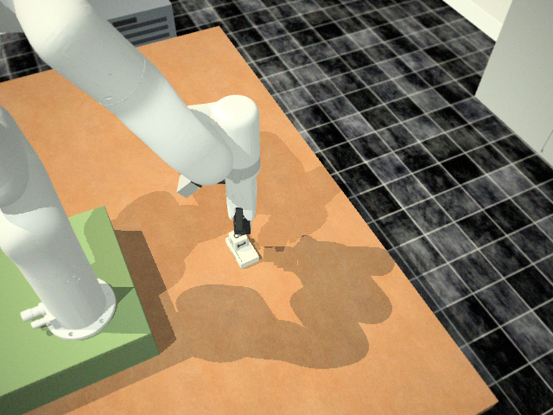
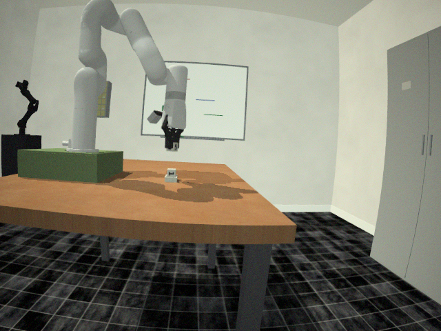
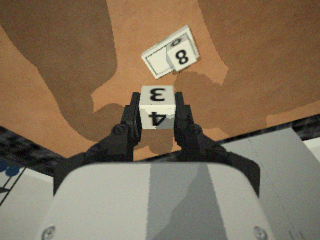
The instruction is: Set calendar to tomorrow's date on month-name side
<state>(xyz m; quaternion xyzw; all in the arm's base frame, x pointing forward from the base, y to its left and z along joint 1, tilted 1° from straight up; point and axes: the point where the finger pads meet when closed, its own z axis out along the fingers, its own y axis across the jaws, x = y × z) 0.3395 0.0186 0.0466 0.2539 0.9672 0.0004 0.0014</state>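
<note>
The calendar cube is 1 cm below my hand. Round my hand: calendar tray (2 cm to the left, 13 cm below).
</note>
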